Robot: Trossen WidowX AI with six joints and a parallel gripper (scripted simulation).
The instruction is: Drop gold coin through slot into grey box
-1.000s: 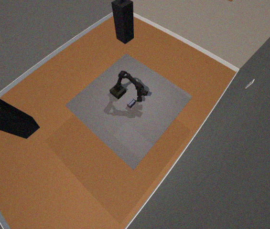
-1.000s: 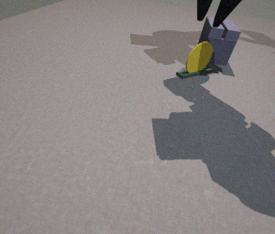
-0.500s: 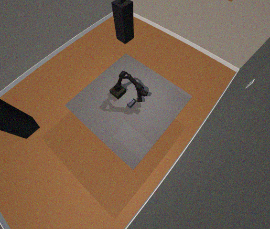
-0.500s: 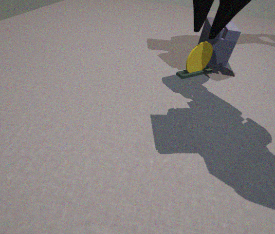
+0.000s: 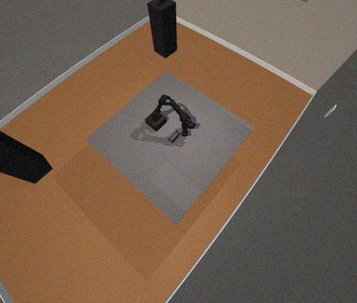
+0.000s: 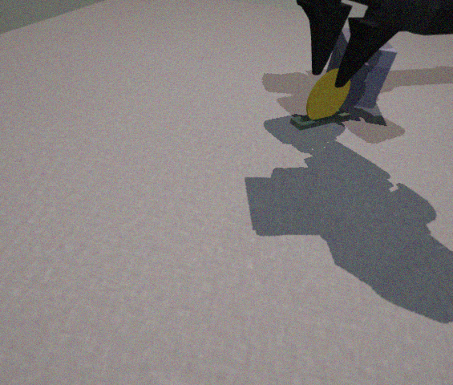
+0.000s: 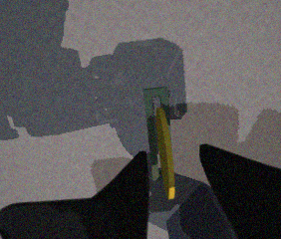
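Right now the gold coin is 2 cm below my gripper tip and 1 cm behind it.
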